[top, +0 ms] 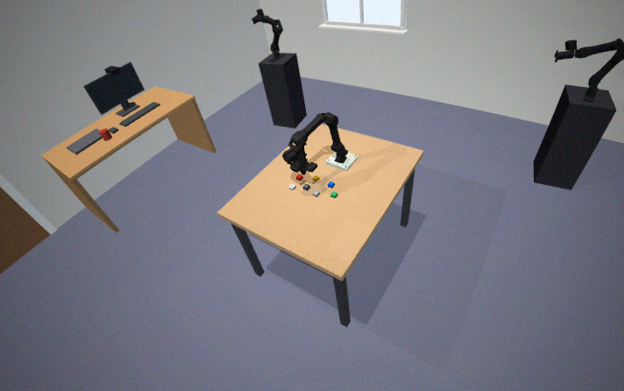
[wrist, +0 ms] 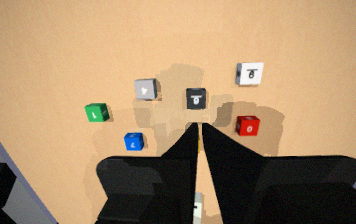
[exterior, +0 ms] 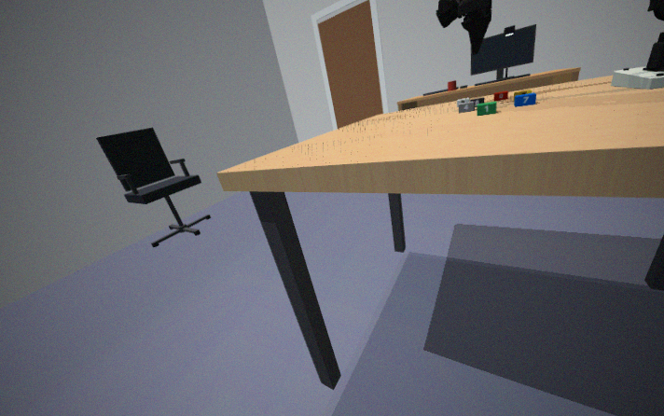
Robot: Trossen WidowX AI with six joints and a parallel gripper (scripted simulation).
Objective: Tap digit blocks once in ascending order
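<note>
The blue block is 13 cm to the left of my gripper tip, 11 cm below it and 8 cm behind it. Round my gripper tip: black block 11 cm below, 1 cm behind; then grey block 11 cm below, 8 cm to the left, 2 cm ahead; then white block 11 cm below, 9 cm to the right, 2 cm ahead.
</note>
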